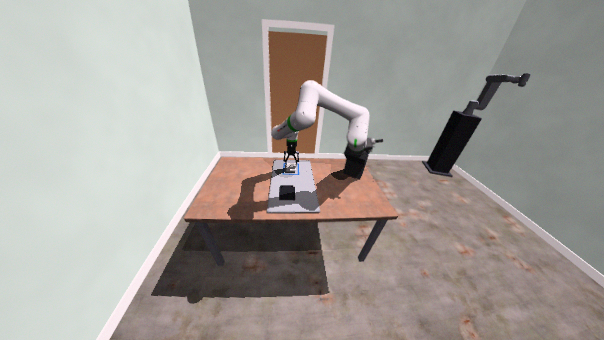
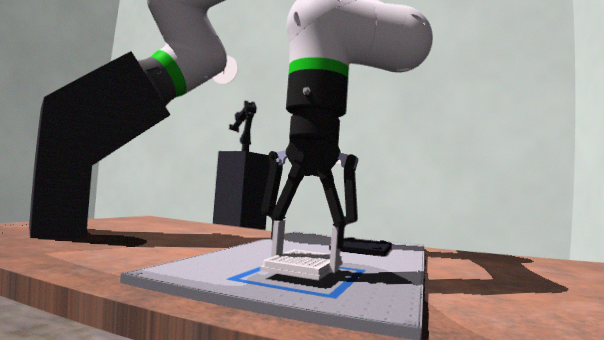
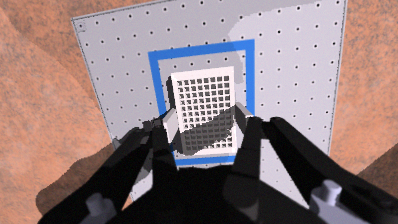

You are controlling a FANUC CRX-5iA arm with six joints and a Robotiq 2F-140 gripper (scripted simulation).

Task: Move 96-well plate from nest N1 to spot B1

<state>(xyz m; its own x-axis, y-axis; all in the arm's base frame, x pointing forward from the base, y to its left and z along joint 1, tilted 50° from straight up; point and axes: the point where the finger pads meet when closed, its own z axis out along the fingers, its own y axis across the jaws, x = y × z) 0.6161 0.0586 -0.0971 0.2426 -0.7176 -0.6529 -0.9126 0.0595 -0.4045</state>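
My hand is 2 cm above the white 96-well plate. From my hand the other things lie so: black plate nest 7 cm behind, 34 cm to the left, 3 cm below.
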